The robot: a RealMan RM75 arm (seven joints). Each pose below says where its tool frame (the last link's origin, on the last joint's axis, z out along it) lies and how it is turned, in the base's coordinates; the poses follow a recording.
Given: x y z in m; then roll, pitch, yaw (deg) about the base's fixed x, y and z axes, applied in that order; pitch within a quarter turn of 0, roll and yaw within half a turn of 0.
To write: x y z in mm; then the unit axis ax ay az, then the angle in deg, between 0 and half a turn. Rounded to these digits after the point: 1 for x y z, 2 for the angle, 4 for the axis.
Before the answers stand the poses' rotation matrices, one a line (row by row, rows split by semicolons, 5 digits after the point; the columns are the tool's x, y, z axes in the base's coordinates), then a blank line. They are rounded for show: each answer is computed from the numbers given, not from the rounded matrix.
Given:
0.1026, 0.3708, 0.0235, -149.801, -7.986, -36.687
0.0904, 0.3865, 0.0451, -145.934, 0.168, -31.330
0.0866, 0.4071, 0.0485, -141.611, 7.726, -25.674
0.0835, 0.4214, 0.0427, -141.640, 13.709, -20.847
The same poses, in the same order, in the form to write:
0.79413 -0.46032 0.39681; -0.59165 -0.73483 0.33163; 0.13893 -0.49813 -0.85590
0.85418 -0.43214 0.28918; -0.51996 -0.70675 0.47973; -0.00293 -0.56015 -0.82839
0.89309 -0.41483 0.17408; -0.42932 -0.67026 0.60534; -0.13444 -0.61536 -0.77670
0.90791 -0.41650 0.04719; -0.34574 -0.68045 0.64610; -0.23699 -0.60292 -0.76179

102.6, 370.8, 23.5, -0.9442, 0.2935, -0.1494, 153.94
90.4, 386.5, 45.1, -0.9596, 0.2696, -0.0810, 147.19
86.6, 407.1, 48.5, -0.9695, 0.2450, -0.0115, 140.98
83.5, 421.4, 42.7, -0.9736, 0.2215, 0.0552, 140.10

